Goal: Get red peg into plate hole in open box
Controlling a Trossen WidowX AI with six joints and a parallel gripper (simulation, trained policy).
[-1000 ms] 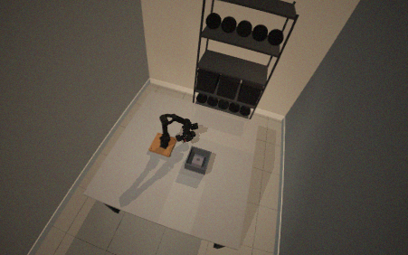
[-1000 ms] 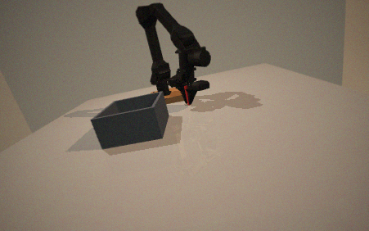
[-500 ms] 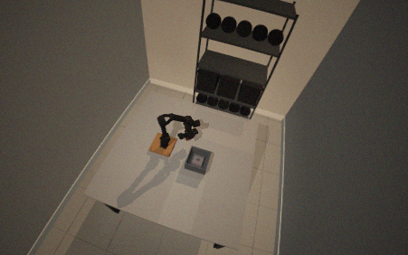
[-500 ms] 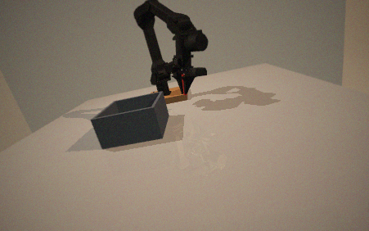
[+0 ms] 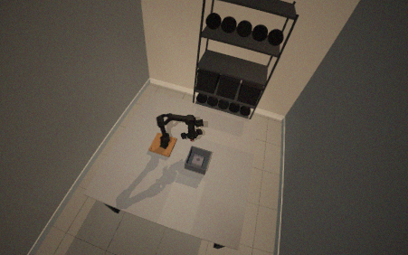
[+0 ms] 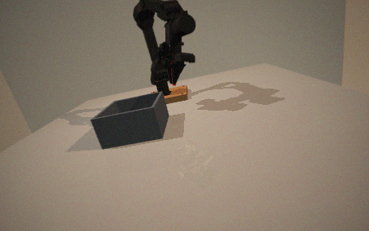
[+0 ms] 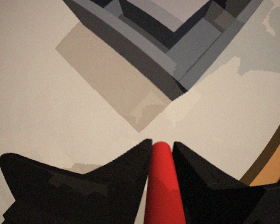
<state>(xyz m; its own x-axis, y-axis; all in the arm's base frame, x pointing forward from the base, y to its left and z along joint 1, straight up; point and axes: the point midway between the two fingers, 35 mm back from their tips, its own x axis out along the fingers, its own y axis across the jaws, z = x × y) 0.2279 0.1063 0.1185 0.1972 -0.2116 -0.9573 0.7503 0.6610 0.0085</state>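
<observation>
The light plate lies 13 cm to the right of my gripper tip, 11 cm ahead of it and 7 cm below it. Round my gripper tip: red peg: 3 cm above, 1 cm to the left, 1 cm behind; then dark box: 13 cm to the right, 11 cm ahead, 9 cm below.
</observation>
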